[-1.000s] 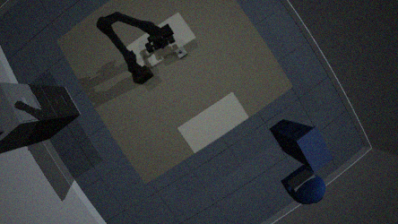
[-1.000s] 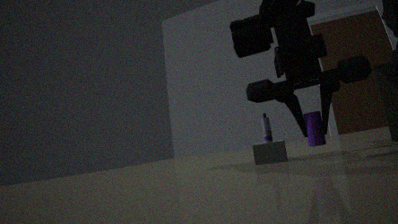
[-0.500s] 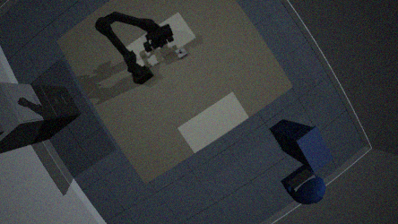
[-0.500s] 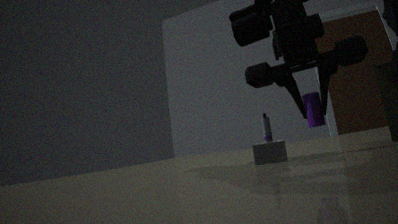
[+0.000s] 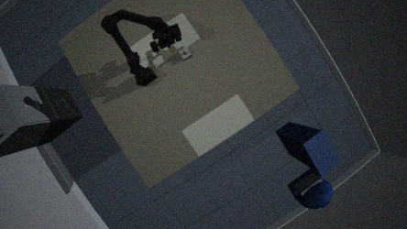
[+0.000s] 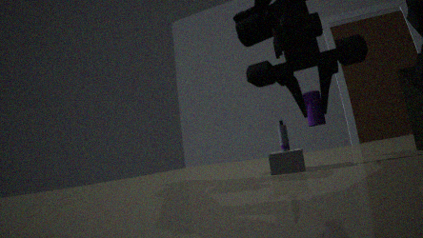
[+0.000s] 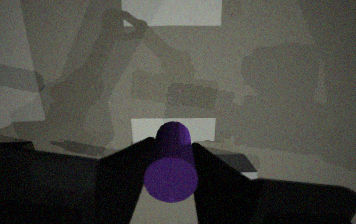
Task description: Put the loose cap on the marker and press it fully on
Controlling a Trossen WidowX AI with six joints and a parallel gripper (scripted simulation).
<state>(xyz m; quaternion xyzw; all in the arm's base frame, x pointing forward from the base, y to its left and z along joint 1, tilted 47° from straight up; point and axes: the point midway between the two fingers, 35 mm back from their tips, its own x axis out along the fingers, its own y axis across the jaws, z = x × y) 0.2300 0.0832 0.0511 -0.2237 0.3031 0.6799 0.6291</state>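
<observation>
My gripper tip is 70 mm short of the grey holder block, 90 mm to the left of it and 70 mm above it. Also, from my gripper tip: purple cap: 10 mm above.
</observation>
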